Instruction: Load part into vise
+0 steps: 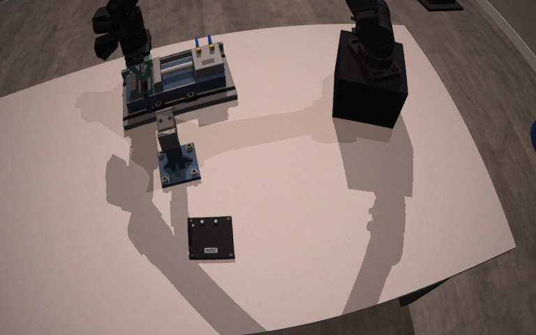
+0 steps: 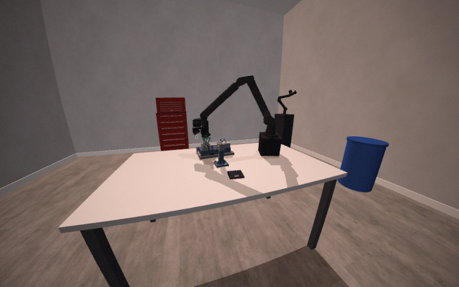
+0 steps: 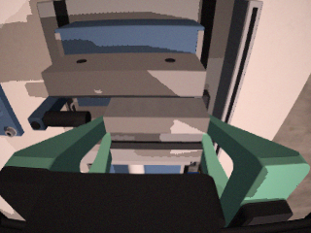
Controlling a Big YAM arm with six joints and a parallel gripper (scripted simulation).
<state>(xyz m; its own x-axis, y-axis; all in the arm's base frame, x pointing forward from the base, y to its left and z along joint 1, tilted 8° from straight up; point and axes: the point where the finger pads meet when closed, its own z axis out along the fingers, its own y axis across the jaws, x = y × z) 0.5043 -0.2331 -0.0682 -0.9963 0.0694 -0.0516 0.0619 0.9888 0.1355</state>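
Right now the part is 1 cm above my hand. The rest, counted from my hand: fixed jaw (3 cm ahead, 2 cm to the left, 2 cm below); moving jaw (3 cm behind, 2 cm to the left, 2 cm below); dark short rod (7 cm to the left, 1 cm below).
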